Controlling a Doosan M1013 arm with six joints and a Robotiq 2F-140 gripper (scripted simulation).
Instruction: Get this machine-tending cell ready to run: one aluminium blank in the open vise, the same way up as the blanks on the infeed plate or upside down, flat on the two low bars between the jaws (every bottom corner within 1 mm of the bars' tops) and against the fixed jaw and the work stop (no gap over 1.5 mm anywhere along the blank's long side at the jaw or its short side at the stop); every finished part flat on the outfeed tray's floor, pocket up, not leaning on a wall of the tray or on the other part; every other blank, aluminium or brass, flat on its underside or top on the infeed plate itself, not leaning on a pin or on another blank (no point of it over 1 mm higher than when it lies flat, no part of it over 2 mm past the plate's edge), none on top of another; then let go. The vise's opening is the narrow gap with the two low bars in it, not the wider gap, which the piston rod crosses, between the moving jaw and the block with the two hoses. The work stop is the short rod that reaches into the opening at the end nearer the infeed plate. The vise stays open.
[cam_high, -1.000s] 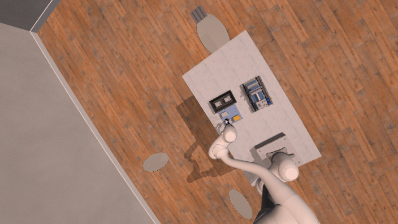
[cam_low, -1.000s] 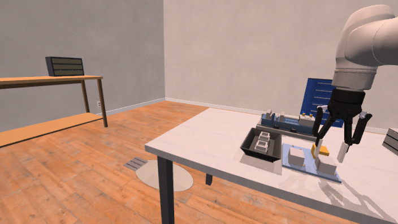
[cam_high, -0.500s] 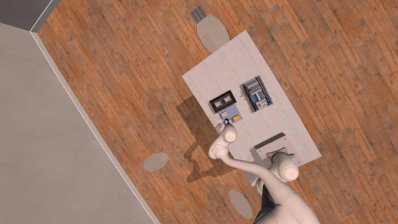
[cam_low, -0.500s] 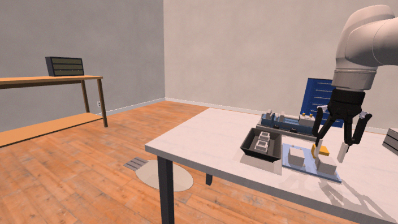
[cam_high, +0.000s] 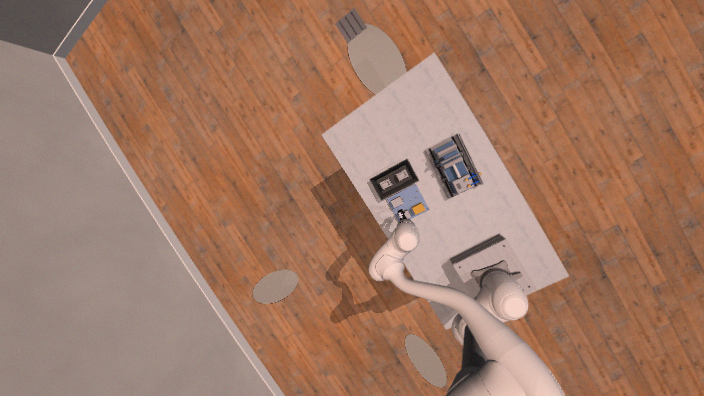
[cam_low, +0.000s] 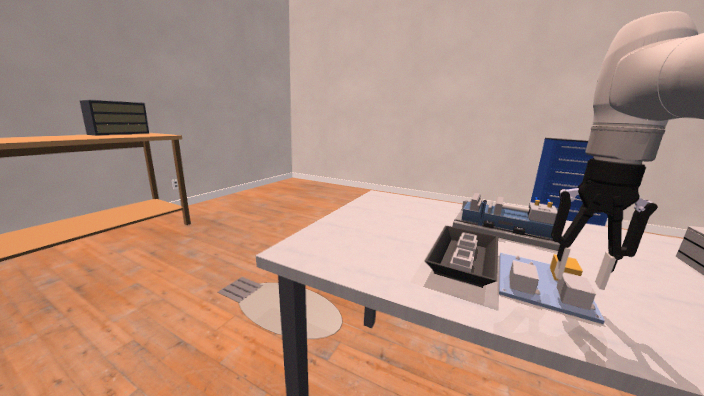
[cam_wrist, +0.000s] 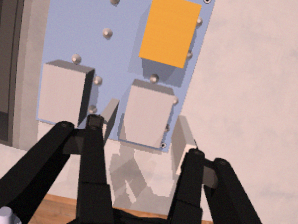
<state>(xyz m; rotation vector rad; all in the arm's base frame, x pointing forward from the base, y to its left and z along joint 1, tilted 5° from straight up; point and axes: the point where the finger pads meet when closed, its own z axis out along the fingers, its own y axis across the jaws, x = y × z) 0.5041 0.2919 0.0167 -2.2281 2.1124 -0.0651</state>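
Now: the infeed plate 7 cm below my hand, 5 cm ahead of it and 4 cm to the right of it. From my hand the other things lie so: brass blank 9 cm to the right, 5 cm below, 1 cm ahead; dark work stop rod 30 cm to the right, 21 cm ahead, 1 cm above; piston rod 35 cm to the right, 12 cm ahead.
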